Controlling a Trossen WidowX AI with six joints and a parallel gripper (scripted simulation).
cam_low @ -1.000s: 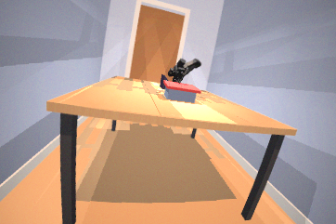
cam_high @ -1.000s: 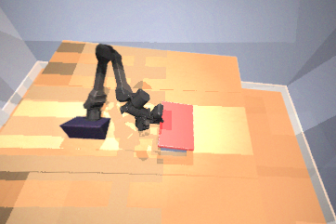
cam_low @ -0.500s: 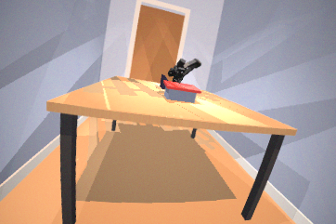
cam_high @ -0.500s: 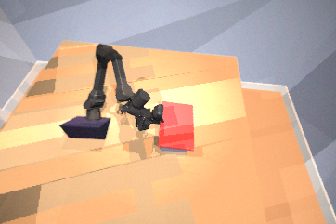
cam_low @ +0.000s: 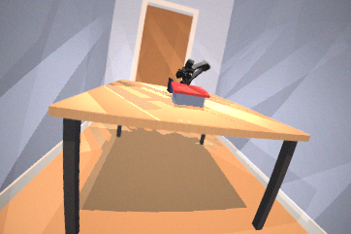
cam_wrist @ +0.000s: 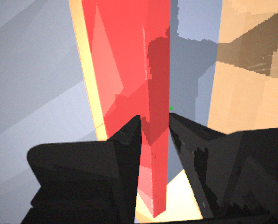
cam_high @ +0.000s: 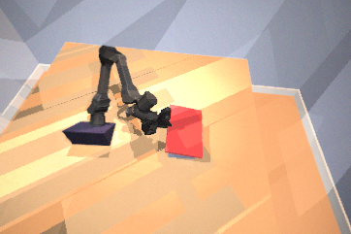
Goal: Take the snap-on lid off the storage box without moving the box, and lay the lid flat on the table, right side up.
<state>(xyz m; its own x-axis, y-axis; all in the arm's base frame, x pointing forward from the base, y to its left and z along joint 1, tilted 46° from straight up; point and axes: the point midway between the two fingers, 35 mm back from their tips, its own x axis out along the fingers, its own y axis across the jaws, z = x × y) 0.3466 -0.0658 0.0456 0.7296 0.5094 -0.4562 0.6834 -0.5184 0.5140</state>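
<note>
Right now my gripper tip is 8 cm short of the lid and 1 cm above it. From my gripper tip the other things lie so: storage box 7 cm ahead, 7 cm below.
</note>
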